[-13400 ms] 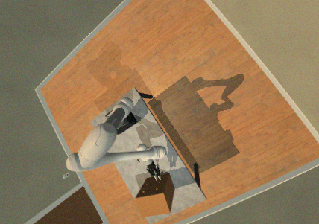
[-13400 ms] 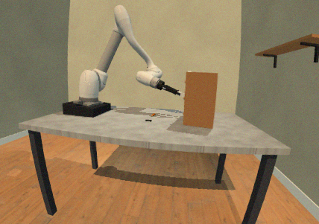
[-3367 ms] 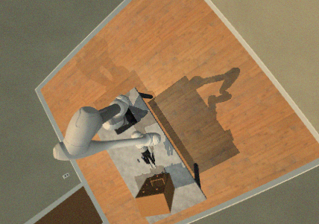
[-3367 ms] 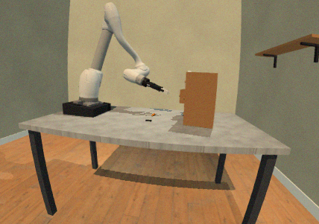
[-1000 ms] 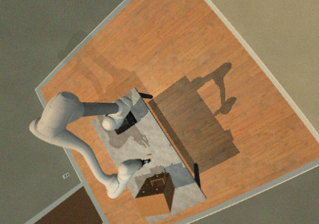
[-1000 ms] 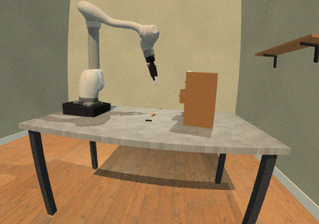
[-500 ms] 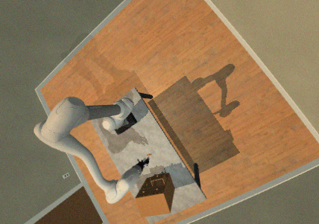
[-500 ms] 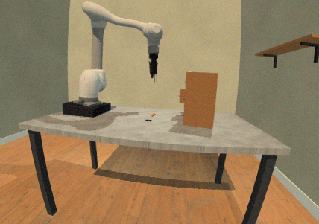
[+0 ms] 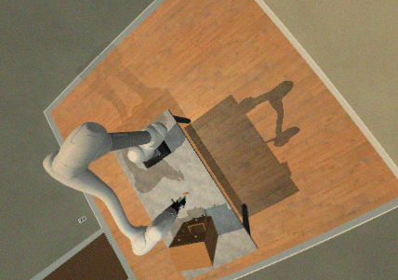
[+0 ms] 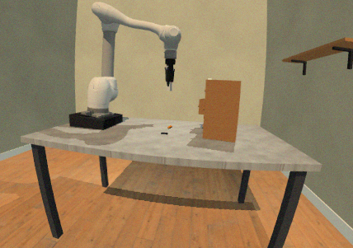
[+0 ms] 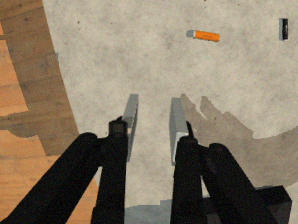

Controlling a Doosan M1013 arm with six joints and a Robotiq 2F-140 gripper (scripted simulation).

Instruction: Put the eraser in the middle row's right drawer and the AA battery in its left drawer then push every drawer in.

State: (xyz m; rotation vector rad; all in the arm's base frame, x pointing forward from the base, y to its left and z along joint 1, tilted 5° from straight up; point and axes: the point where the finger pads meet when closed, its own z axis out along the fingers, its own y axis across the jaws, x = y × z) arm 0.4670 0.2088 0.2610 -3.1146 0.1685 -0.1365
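Now: hand 40 mm short of the orange AA battery, 90 mm to the left of it and 280 mm above it. Round my hand: eraser: 390 mm ahead, 160 mm to the right, 170 mm below.
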